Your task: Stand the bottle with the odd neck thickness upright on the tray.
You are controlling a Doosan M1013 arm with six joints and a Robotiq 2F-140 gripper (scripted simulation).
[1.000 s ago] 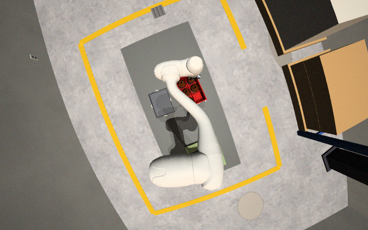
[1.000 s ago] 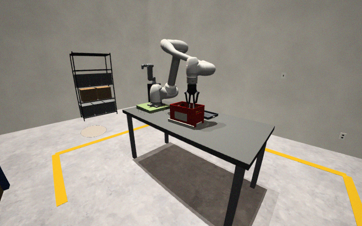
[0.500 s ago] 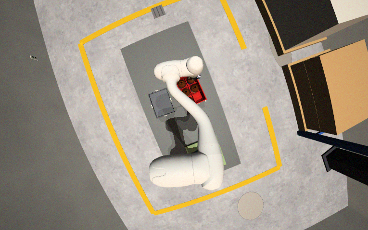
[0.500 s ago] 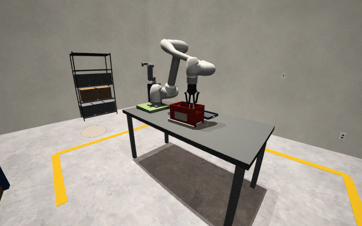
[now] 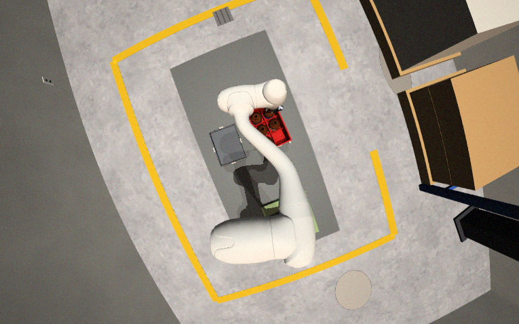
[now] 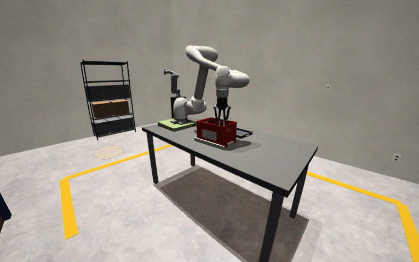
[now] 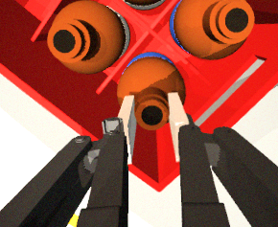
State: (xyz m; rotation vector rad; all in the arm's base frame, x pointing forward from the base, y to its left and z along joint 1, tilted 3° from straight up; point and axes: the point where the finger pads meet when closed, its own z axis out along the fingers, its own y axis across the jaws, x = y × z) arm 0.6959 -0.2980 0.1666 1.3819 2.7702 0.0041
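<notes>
My hand is 80 mm past the red crate, 60 mm to the right of it and 90 mm above it. The rest, counted from my hand: dark grey tray: 30 mm behind, 360 mm to the left, 160 mm below.
</notes>
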